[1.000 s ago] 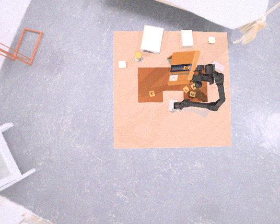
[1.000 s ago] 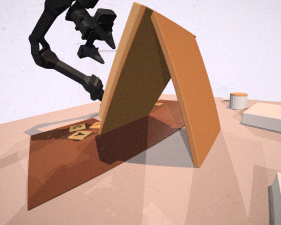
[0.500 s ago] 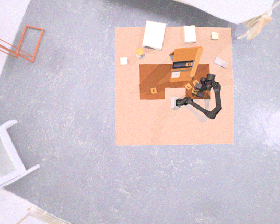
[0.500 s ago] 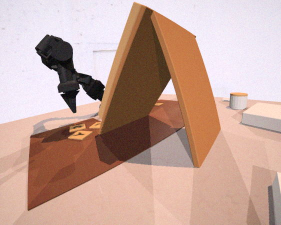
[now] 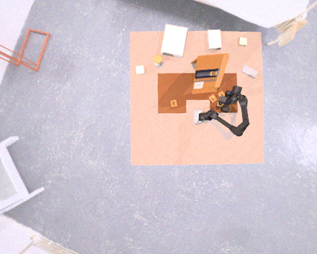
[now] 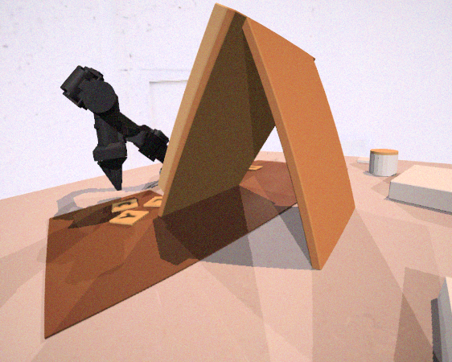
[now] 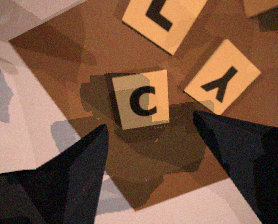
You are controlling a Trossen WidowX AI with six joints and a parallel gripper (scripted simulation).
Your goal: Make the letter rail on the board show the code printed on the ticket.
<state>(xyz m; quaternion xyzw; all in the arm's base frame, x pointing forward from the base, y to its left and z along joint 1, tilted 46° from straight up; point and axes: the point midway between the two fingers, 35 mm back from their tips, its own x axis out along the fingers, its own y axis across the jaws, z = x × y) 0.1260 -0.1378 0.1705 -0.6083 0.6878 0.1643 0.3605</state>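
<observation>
The white ticket lies 17 cm ahead of my gripper tip, 23 cm to the left of it and 3 cm above it. Also, from my gripper tip: grey card: 31 cm ahead, 31 cm to the right, 5 cm below; brown mat: 8 cm ahead, 21 cm to the left, 5 cm below; capped canister: 42 cm ahead, 59 cm to the left, 2 cm below.
</observation>
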